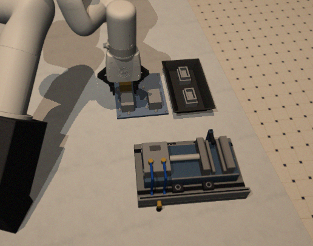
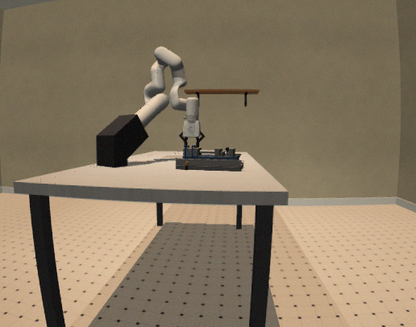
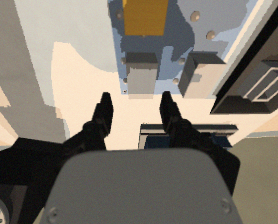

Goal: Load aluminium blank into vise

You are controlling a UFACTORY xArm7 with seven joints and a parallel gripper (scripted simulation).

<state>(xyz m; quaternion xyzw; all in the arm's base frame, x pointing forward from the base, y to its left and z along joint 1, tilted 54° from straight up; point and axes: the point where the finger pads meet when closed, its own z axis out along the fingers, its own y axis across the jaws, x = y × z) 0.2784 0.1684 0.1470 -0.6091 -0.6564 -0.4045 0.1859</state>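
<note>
Right now my hand is 90 mm to the right of the brass blank, 70 mm above it and 10 mm past it. Also, from my hand: hosed end block 240 mm to the right, 110 mm ahead, 20 mm below.
</note>
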